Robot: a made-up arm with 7 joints.
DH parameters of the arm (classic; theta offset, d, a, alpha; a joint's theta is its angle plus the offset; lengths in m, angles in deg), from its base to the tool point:
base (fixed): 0 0 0 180
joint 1: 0 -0.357 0 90
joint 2: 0 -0.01 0 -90
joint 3: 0 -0.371 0 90
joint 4: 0 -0.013 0 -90
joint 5: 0 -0.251 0 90
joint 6: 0 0 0 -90
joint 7: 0 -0.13 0 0
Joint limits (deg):
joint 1: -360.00..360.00
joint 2: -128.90..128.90
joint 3: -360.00..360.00
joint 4: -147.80..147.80
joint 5: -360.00..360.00
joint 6: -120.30..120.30
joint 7: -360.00..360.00
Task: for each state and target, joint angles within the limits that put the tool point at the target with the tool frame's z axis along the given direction. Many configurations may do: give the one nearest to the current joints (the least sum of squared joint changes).
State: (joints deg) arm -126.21 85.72 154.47 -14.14 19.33 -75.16 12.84
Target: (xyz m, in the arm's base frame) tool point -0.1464 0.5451 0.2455 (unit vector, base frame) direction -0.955 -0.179 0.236
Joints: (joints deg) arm -120.83 83.57 194.77 -36.02 56.34 -92.43 12.84
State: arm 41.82 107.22 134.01 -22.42 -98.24 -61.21 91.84
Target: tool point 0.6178 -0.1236 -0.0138 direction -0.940 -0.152 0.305
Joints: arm 21.92 117.71 140.40 -18.96 -98.05 -26.94 91.84
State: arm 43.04 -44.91 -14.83 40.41 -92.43 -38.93 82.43
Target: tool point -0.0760 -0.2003 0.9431 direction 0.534 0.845 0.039
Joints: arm 47.75 -6.26 18.36 33.29 -120.88 -75.79 82.43
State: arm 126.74 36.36 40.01 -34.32 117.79 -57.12 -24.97
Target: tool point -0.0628 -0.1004 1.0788 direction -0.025 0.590 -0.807
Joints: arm 147.09 9.71 11.20 -7.97 108.17 -33.92 -24.97
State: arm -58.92 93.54 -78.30 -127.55 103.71 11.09 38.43
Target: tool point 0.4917 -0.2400 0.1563 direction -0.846 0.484 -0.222
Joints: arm -12.83 128.90 -80.02 -82.64 122.51 -36.33 38.43
